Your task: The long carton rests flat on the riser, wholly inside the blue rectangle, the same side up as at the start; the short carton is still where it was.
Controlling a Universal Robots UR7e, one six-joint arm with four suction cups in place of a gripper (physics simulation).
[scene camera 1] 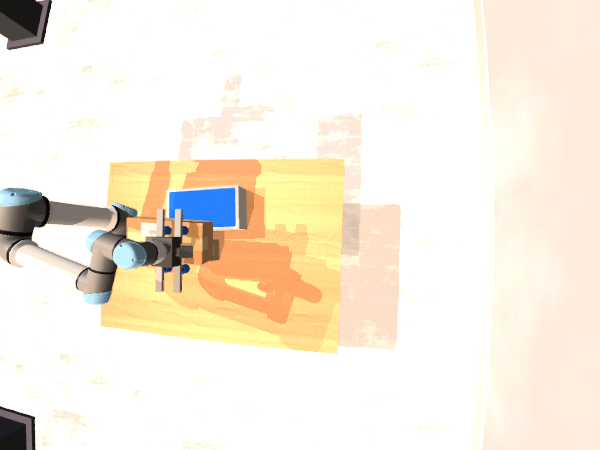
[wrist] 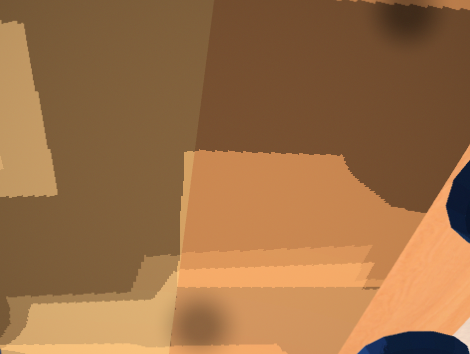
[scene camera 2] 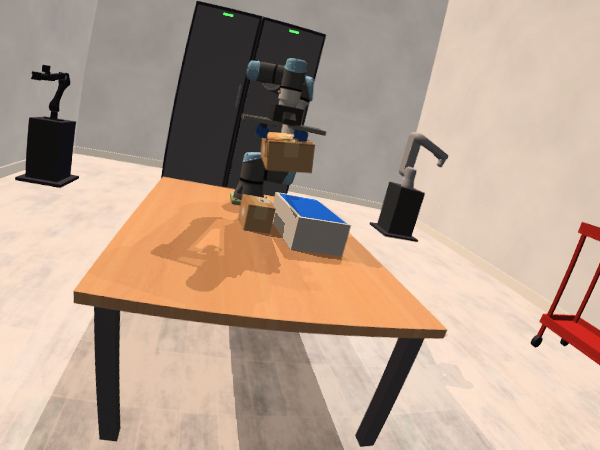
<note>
My suction head point(wrist: 409, 334) holds a long carton point(scene camera 1: 200, 236); nothing else touches it. A riser point(scene camera 2: 306, 224) and a short carton point(scene camera 2: 256, 214) rest on the table.
The long carton also shows in the wrist view point(wrist: 176, 176) and in scene camera 2 point(scene camera 2: 279, 151). The riser shows as well in scene camera 1 point(scene camera 1: 226, 206). The wrist view misses the riser, which is hidden by the long carton.
</note>
